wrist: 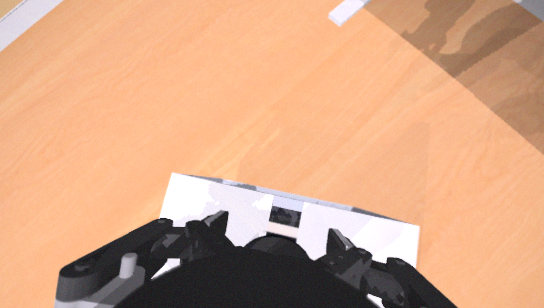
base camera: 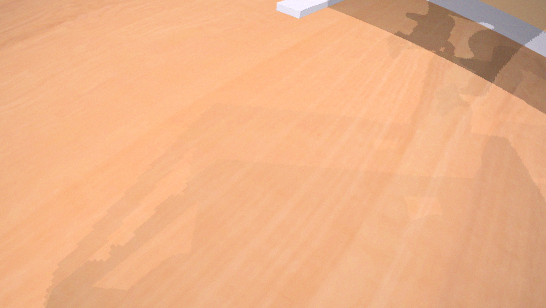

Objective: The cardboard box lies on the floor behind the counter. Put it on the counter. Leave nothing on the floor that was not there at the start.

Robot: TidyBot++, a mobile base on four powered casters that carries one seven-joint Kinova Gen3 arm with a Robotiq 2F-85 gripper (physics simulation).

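Frame: origin at the arm's base, x left, y up, z ahead, level; centimetres.
Where they show: gripper, fingertip midpoint: (wrist: 276, 230).
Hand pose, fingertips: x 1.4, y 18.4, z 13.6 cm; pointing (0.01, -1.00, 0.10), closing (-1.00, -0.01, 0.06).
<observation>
After its pixels a point has its place.
My gripper (wrist: 276, 230) {y 18.4, x 1.4, z 13.6 cm} is open in the lower part of the wrist view, its two dark fingers wide apart, with no object between them. It hangs above a white, flat-topped body (wrist: 395, 235) {y -1.4, x -20.8, z 12.5 cm} that looks like my own base. The cardboard box does not show in either view. I cannot identify the counter with certainty in either view.
A low white block end (base camera: 299, 9) {y -37.2, x -10.6, z 98.1 cm} (wrist: 342, 14) {y -37.1, x -10.7, z 101.8 cm} stands on the wooden floor (base camera: 200, 75) {y -39.7, x 10.0, z 63.9 cm} (wrist: 200, 100) {y -39.6, x 46.8, z 47.5 cm} near the top of both views. Beside it lies a darker, shadowed floor strip. A grey-white edge (base camera: 492, 17) {y -34.8, x -94.3, z 129.2 cm} runs behind that. A pale skirting strip (wrist: 25, 27) {y -38.6, x 167.6, z 74.8 cm} crosses the wrist view's upper left corner.
</observation>
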